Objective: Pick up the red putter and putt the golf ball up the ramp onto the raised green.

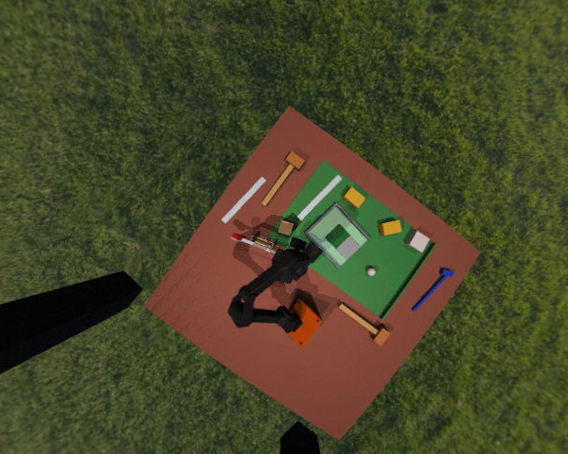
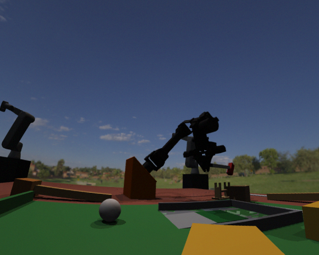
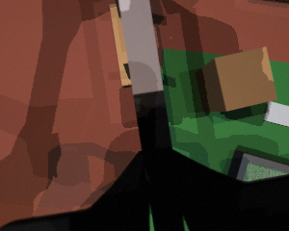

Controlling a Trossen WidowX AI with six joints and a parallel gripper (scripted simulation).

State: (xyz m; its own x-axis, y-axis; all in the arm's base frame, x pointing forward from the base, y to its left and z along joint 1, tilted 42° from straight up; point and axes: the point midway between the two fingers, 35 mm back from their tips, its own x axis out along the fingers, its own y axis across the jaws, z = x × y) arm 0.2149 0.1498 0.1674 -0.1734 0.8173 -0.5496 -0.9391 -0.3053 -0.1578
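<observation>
My gripper tip is 4 cm past the red putter, 10 cm to the right of it and 3 cm below it. The rest, counted from my gripper tip: wooden stand (4 cm behind, 13 cm to the left, 9 cm below); brown block (9 cm ahead, 9 cm to the left, 9 cm below); green mat (27 cm ahead, 22 cm to the right, 12 cm below).
</observation>
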